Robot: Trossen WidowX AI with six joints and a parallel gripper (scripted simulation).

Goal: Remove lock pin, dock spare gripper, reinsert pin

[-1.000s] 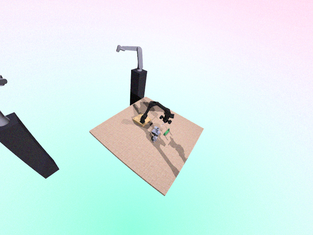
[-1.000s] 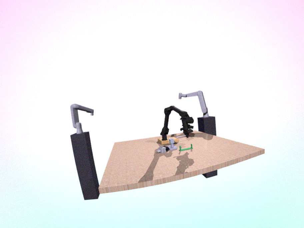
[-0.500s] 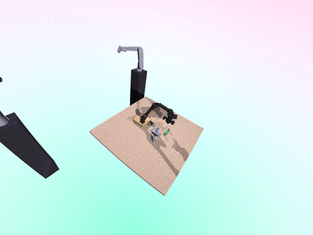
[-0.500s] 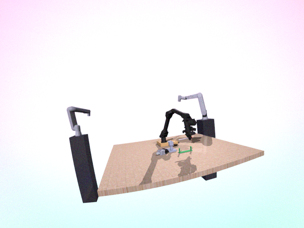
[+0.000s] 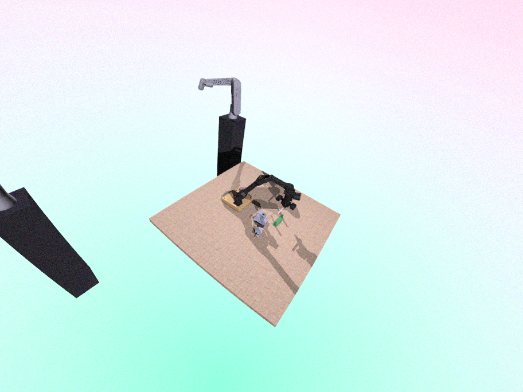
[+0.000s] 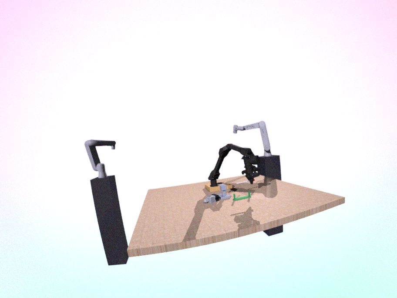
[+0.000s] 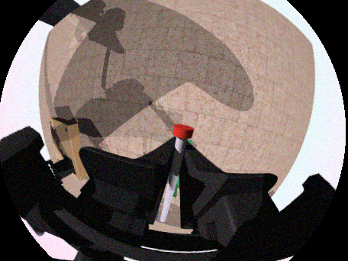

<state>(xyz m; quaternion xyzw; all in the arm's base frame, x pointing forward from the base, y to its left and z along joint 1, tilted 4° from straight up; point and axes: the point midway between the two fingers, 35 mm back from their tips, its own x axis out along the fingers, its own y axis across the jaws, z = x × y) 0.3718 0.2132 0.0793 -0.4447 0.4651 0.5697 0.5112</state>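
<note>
Now: the green cradle 2 cm ahead of my gripper tip, 10 cm to the right of it and 7 cm below it. The rest, counted from my gripper tip: spare gripper 3 cm behind, 33 cm to the right, 7 cm below; then mount 10 cm behind, 21 cm to the right, 4 cm below.
</note>
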